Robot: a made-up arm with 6 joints.
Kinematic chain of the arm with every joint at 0, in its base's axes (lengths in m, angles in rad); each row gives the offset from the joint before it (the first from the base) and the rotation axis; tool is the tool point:
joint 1: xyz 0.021 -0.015 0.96 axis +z
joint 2: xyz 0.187 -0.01 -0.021 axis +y
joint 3: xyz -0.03 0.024 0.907 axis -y
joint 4: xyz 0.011 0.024 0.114 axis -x
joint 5: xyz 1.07 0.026 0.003 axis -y
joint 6: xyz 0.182 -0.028 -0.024 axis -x
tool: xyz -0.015 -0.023 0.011
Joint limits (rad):
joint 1: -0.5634..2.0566
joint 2: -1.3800..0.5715
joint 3: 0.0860..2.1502
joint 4: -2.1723..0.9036
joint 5: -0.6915..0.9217
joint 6: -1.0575..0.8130
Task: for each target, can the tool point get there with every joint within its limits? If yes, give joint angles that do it. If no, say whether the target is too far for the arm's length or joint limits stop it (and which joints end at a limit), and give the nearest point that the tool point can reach.
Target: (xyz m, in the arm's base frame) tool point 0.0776 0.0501 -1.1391
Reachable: no: joint limits stop it (at a limit: joint 1, joint 2, joint 3, joint 5, joint 6) | nearest point -1.4011 0.9317 0.4019 | short by 2.311 m
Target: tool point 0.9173 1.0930 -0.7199
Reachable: no: joint limits stop it (at a limit: joint 2, joint 3, joint 5, joint 6) | nearest point 1.0845 1.2997 1.1464 | short by 1.885 m
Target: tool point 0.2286 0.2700 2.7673
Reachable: yes | joints 0.9420 -0.5164 0.3374 -0.2103 0.6607 0.4863
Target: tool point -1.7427 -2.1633 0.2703
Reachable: no: too far | nearest point -1.1736 -1.4701 0.6218 | short by 0.963 m
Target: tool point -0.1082 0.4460 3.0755
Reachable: yes | joints 1.8302 0.2061 1.6012 -1.6553 0.3344 -0.5024
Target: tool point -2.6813 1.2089 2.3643
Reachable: no: too far | nearest point -1.6081 0.7228 1.8318 | short by 1.293 m
